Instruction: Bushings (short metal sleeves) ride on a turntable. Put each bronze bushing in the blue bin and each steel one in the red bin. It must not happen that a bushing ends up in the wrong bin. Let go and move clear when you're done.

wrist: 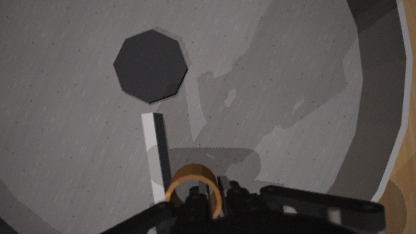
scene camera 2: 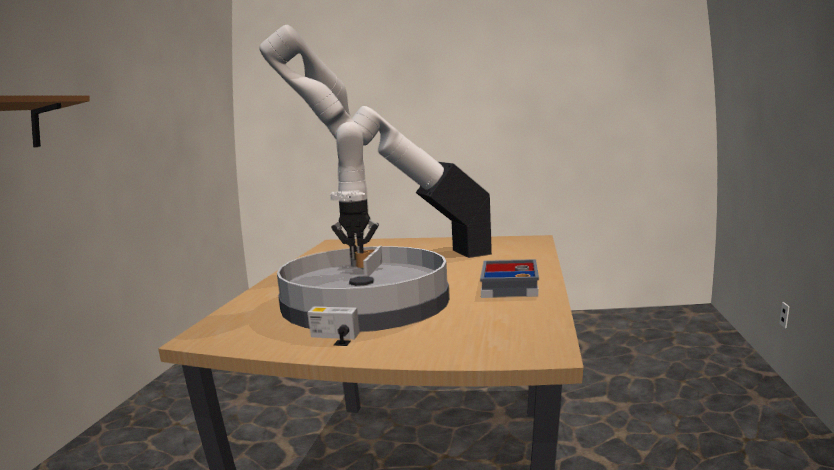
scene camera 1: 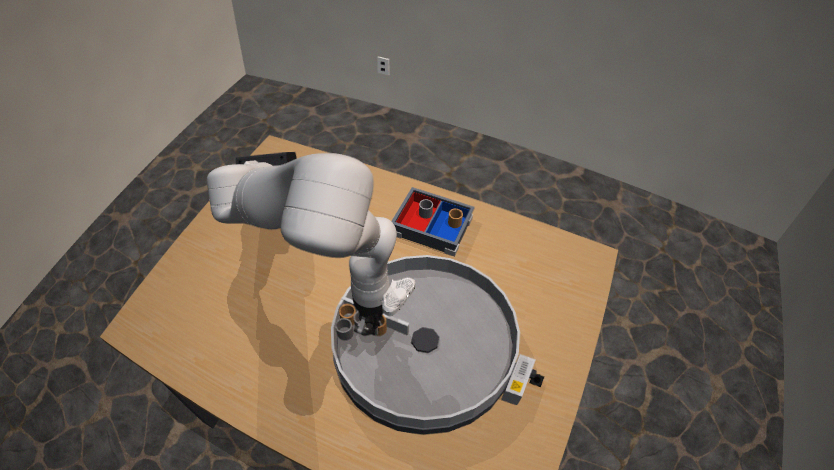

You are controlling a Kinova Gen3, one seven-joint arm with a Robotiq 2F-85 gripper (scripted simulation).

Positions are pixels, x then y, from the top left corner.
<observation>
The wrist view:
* gripper: 213, 190
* bronze bushing: 193, 171
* grey turntable: 266, 100
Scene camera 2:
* gripper: 357, 259
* grey turntable: 386, 273
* bin tray: 506, 284
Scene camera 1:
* grey turntable: 458, 349
</observation>
